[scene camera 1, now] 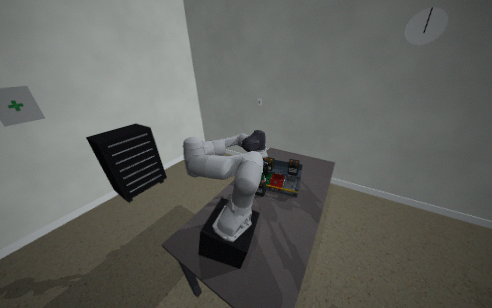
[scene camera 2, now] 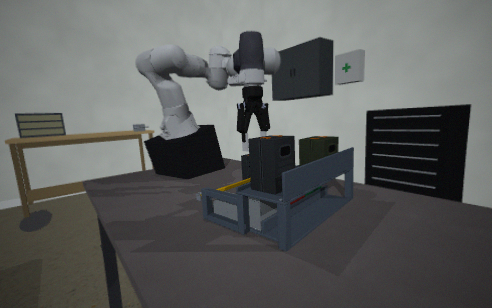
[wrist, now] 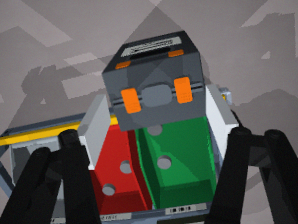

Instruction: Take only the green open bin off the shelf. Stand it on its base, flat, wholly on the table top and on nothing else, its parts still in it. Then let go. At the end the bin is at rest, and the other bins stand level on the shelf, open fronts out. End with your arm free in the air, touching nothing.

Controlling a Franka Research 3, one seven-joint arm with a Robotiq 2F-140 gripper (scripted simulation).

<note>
In view: my gripper (scene camera 2: pixel 255 149), a green open bin (wrist: pixel 188 181) and a red bin (wrist: pixel 131 192).
My gripper is seen too in the wrist view (wrist: pixel 156 103).
</note>
